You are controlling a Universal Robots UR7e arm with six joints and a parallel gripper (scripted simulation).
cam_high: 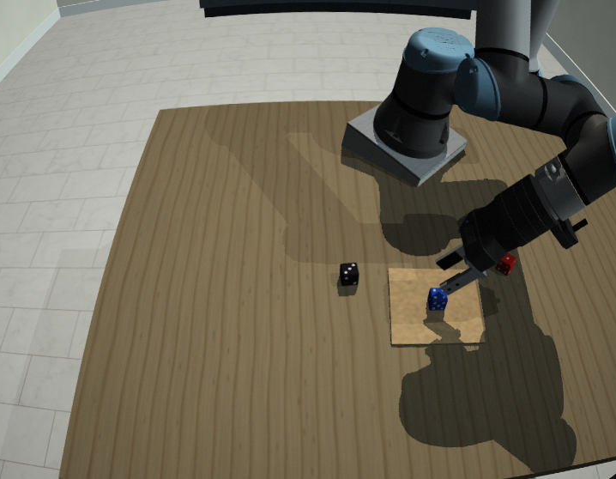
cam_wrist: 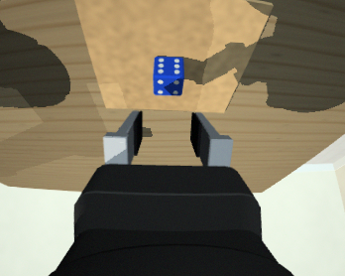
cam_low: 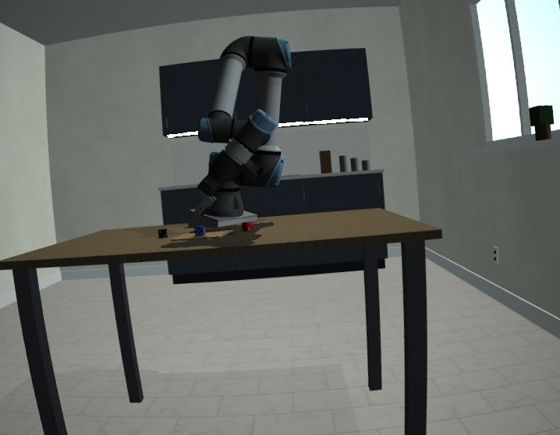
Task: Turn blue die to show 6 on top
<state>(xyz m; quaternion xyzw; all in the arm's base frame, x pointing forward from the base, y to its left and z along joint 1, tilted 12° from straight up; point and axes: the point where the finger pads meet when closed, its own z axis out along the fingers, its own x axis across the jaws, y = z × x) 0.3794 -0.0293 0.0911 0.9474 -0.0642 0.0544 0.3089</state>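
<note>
The blue die is 6 cm below my hand and 1 cm to the right of it. From my hand the other things lie so: black die (14 cm to the right, 6 cm below, 6 cm behind); red die (12 cm to the left, 6 cm below, 6 cm behind); tan mat (8 cm below, 1 cm to the right).
</note>
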